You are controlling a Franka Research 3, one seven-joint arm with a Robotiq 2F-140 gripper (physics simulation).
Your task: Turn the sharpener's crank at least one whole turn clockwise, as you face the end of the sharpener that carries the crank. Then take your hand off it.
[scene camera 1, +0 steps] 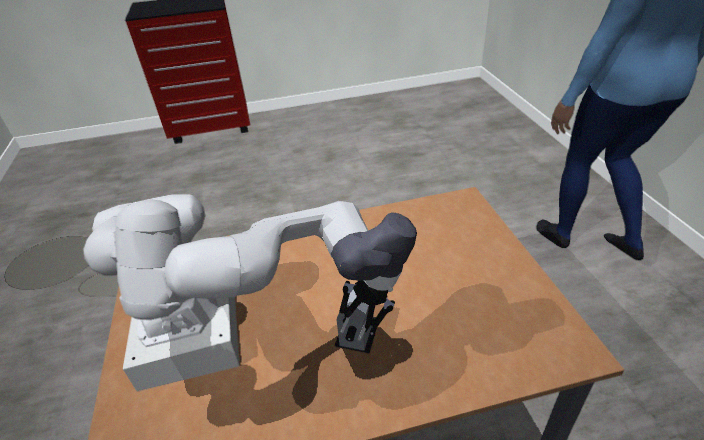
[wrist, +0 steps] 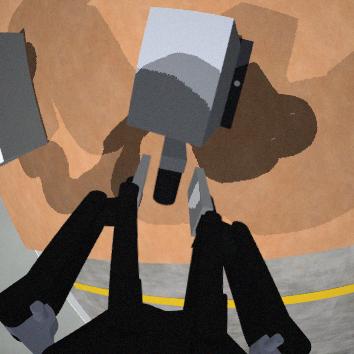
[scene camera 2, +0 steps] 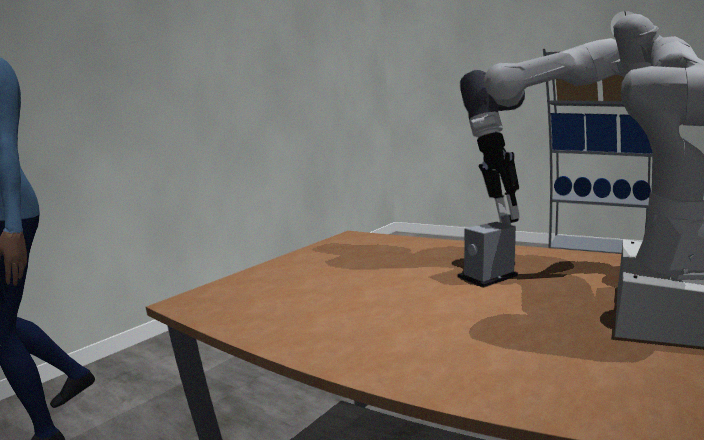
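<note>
The sharpener is a grey box upright on a dark base on the table. In the wrist view its crank has a grey arm reaching out from the near end, with a black handle at its tip. My gripper is partly open. Its two fingers stand on either side of the crank, with a visible gap on each side of the black handle. In scene camera 2 the fingertips are at the sharpener's top far edge, and the crank is hidden behind the body.
The wooden table carries the robot's white base block, which also shows in the wrist view. A person stands beyond the table. A red drawer cabinet and a shelf rack stand farther back.
</note>
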